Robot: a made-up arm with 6 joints.
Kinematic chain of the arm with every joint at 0, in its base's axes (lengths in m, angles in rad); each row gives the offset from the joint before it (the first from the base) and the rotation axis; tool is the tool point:
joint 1: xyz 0 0 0.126 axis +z
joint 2: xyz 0 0 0 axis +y
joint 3: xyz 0 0 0.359 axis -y
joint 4: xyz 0 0 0 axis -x
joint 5: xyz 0.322 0 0 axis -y
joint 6: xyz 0 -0.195 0 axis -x
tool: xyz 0 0 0
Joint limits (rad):
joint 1: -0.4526..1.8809
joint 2: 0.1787..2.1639
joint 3: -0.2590..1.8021
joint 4: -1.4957..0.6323
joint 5: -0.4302..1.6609
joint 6: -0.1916..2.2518
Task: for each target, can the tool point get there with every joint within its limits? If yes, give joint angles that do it. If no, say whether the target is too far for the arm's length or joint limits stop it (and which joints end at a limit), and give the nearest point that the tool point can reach.
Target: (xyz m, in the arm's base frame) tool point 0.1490 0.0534 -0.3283
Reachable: yes | joints 0.9060 1.9822 0.3505 -1.1236 1.0767 0.6942
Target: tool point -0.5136 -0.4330 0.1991
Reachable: no: joint limits stop it (at a limit: joint 1, joint 2, joint 3) | nearest point -0.0916 -0.1129 -0.1857 | short by 0.655 m
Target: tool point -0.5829 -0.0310 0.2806
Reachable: no: joint limits stop it (at a limit: joint 1, joint 2, joint 3, joint 4) | nearest point -0.0694 0.2645 0.1667 | short by 0.603 m
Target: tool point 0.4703 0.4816 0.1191
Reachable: yes | joints 1.0889 1.2678 0.9810 -0.1227 -0.0210 0.8930
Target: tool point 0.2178 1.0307 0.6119
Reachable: no: too far | nearest point 0.1364 0.6454 0.4302 | short by 0.434 m
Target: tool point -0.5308 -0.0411 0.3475
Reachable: no: joint limits stop it (at a limit: joint 1, joint 2, joint 3, joint 4) | nearest point -0.0694 0.2645 0.1667 | short by 0.582 m
